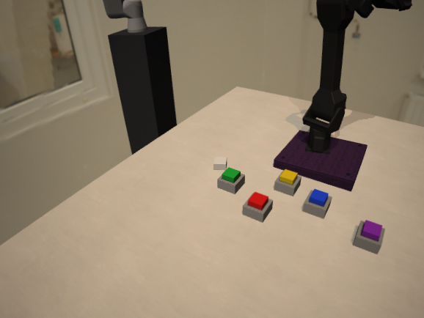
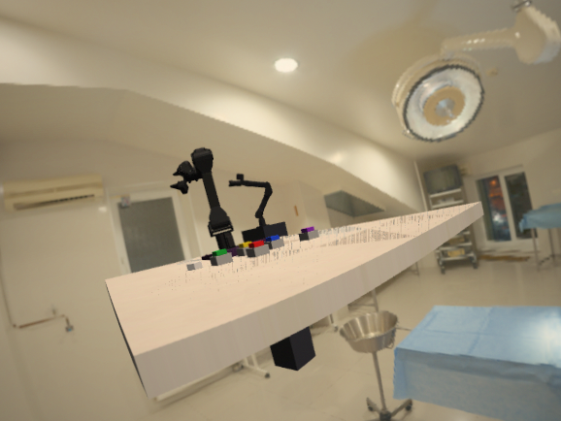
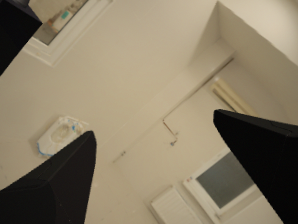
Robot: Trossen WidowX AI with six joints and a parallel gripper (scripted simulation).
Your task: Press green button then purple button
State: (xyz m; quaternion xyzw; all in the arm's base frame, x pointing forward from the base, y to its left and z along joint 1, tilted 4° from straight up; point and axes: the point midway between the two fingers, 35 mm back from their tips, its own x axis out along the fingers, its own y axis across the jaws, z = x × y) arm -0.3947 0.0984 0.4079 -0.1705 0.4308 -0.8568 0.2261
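The green button is 65 cm ahead of my gripper tip, 25 cm to the right of it and 38 cm below it. Also, from my gripper tip: blue button: 67 cm ahead, 5 cm to the right, 38 cm below; then yellow button: 62 cm ahead, 12 cm to the right, 38 cm below; then white block: 59 cm ahead, 30 cm to the right, 40 cm below.
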